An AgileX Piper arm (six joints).
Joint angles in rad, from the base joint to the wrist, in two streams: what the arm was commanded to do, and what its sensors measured. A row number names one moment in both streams.
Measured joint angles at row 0: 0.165, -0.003, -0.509, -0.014, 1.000, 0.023
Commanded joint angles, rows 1 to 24: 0.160, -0.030, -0.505, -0.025, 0.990, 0.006; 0.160, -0.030, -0.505, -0.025, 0.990, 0.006; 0.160, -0.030, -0.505, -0.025, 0.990, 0.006; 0.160, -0.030, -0.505, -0.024, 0.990, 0.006; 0.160, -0.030, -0.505, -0.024, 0.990, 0.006; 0.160, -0.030, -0.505, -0.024, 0.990, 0.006; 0.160, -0.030, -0.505, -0.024, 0.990, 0.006; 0.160, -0.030, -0.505, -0.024, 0.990, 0.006; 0.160, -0.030, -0.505, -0.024, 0.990, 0.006; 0.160, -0.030, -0.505, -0.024, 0.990, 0.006; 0.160, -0.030, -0.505, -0.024, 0.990, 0.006; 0.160, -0.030, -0.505, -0.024, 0.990, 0.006; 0.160, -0.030, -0.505, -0.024, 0.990, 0.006; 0.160, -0.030, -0.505, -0.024, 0.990, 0.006; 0.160, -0.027, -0.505, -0.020, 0.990, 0.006; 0.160, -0.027, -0.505, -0.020, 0.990, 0.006; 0.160, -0.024, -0.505, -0.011, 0.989, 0.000; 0.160, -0.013, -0.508, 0.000, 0.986, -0.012; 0.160, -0.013, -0.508, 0.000, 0.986, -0.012; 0.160, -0.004, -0.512, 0.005, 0.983, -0.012; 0.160, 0.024, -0.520, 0.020, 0.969, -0.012; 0.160, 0.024, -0.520, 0.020, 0.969, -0.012; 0.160, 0.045, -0.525, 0.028, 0.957, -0.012; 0.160, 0.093, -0.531, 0.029, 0.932, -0.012
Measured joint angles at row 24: 0.165, 0.046, -0.517, 0.019, 0.980, 0.000
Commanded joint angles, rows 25 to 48: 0.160, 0.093, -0.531, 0.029, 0.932, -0.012; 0.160, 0.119, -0.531, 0.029, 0.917, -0.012; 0.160, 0.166, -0.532, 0.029, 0.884, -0.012; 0.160, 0.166, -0.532, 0.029, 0.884, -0.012; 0.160, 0.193, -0.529, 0.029, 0.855, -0.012; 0.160, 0.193, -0.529, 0.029, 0.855, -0.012; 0.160, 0.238, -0.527, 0.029, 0.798, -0.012; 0.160, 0.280, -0.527, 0.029, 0.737, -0.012; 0.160, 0.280, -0.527, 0.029, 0.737, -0.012; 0.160, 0.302, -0.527, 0.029, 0.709, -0.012; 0.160, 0.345, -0.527, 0.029, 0.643, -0.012; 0.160, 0.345, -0.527, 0.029, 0.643, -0.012; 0.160, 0.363, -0.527, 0.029, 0.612, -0.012; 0.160, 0.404, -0.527, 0.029, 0.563, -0.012; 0.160, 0.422, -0.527, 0.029, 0.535, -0.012; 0.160, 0.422, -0.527, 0.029, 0.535, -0.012; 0.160, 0.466, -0.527, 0.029, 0.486, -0.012; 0.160, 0.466, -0.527, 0.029, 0.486, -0.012; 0.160, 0.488, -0.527, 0.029, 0.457, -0.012; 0.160, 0.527, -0.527, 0.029, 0.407, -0.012; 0.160, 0.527, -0.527, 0.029, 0.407, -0.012; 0.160, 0.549, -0.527, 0.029, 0.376, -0.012; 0.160, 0.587, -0.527, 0.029, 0.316, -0.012; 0.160, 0.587, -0.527, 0.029, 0.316, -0.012
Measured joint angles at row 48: 0.165, 0.544, -0.525, 0.024, 0.408, -0.008
